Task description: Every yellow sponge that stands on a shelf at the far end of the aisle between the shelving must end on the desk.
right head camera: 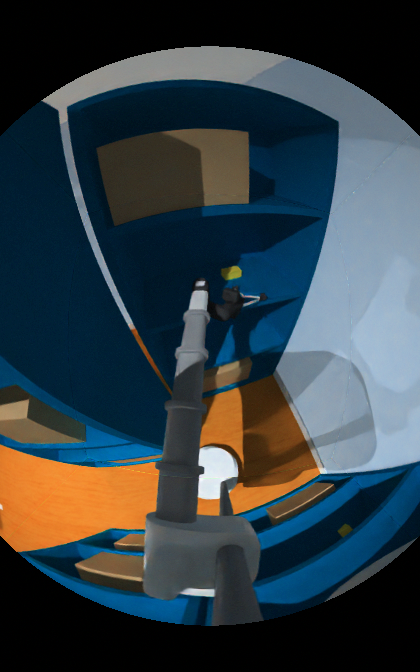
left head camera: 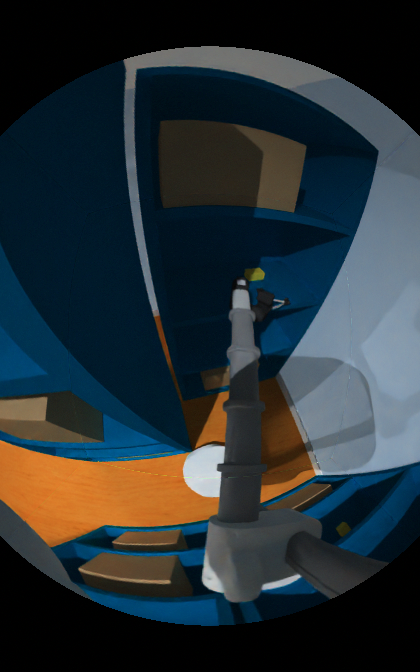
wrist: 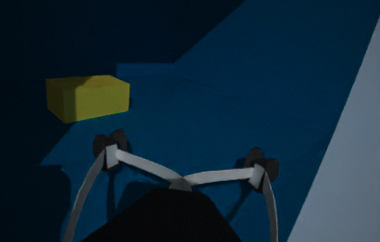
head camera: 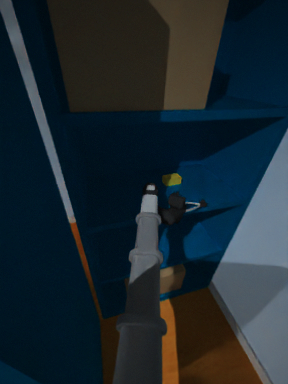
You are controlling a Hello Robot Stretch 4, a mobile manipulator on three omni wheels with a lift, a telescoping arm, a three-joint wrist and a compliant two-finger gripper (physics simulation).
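Places are measured from the robot's base along level axes (x right, y ahead, z up), in millimetres.
Pixels of known places: gripper, fingertip midpoint: (wrist: 186,152) (head camera: 190,198).
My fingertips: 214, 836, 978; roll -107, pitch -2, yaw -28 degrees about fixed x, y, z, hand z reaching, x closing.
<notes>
For each thing: its middle in the pictures, then the offset to it from my fingertips, as dx, dy, dz. Level surfaces: height alone.
- yellow sponge at the middle of its body: (wrist: 89,96) (head camera: 171,179) -89, +169, +7
- blue shelf at its surface level: dz -15
- large brown box at the middle of its body: (head camera: 133,58) -300, -8, +577
- smaller box at the middle of its body: (head camera: 151,270) -167, +40, -795
A yellow sponge (head camera: 172,179) (left head camera: 255,274) (right head camera: 231,272) (wrist: 90,98) rests on a blue shelf (head camera: 227,187) (wrist: 200,115), partly in shadow. My gripper (head camera: 201,204) (left head camera: 285,301) (right head camera: 262,297) (wrist: 186,152) is open and empty, its fingers wide apart. It is on the near side of the sponge, which lies beyond the fingertips and to the left in the wrist view, apart from both fingers. A second yellow sponge (left head camera: 343,529) (right head camera: 345,530) is in another blue shelf unit at the lower right of both side head views. The desk does not show in these views.
A large brown box (head camera: 120,60) (left head camera: 215,165) (right head camera: 155,175) stands on the shelf above the sponge. A smaller box (head camera: 173,279) (right head camera: 227,375) is on the bottom shelf. A pale wall (head camera: 260,250) (wrist: 350,145) is at the right. A white disc (left head camera: 201,470) (right head camera: 217,465) shows at floor level.
</notes>
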